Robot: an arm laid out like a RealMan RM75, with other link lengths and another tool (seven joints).
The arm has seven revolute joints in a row. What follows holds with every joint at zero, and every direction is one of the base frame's. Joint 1 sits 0.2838 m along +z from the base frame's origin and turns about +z. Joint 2 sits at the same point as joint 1 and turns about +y. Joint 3 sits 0.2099 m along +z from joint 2 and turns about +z. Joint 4 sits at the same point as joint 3 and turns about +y. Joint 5 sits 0.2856 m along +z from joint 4 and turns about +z. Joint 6 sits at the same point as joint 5 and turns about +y. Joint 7 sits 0.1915 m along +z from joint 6 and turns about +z. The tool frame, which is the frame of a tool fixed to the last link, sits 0.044 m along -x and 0.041 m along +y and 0.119 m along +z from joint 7; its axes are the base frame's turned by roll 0, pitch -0.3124 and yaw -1.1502 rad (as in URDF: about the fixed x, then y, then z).
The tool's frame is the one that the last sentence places.
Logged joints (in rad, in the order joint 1, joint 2, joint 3, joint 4, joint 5, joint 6, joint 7), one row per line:
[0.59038, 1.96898, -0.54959, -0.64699, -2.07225, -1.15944, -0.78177]
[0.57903, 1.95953, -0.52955, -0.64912, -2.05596, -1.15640, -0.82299]
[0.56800, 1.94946, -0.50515, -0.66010, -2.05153, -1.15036, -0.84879]
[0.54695, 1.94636, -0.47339, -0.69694, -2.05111, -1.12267, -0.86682]
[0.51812, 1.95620, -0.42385, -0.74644, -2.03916, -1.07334, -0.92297]
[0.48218, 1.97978, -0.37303, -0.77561, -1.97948, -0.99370, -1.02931]
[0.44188, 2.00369, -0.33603, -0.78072, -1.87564, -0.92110, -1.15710]
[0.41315, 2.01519, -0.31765, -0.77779, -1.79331, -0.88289, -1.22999]
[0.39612, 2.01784, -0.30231, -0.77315, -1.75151, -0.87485, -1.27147]
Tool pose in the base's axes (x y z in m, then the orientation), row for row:
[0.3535, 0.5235, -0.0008, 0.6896, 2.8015, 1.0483]
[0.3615, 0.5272, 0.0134, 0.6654, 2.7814, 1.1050]
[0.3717, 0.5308, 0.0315, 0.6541, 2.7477, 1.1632]
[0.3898, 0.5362, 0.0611, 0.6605, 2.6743, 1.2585]
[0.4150, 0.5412, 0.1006, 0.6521, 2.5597, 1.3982]
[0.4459, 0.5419, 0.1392, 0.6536, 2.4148, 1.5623]
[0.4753, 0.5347, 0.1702, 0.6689, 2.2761, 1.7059]
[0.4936, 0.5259, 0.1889, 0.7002, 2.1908, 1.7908]
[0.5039, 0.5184, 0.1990, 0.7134, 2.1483, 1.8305]
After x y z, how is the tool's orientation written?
As a rotation vector, in radians.
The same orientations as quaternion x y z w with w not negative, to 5 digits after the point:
[0.22450, 0.91205, 0.34128, 0.03595]
[0.21687, 0.90655, 0.36015, 0.03782]
[0.21393, 0.89867, 0.38044, 0.04347]
[0.21774, 0.88163, 0.41488, 0.05650]
[0.21755, 0.85396, 0.46646, 0.07638]
[0.22058, 0.81495, 0.52725, 0.09593]
[0.22754, 0.77426, 0.58030, 0.10957]
[0.23867, 0.74676, 0.61041, 0.11309]
[0.24343, 0.73306, 0.62462, 0.11496]

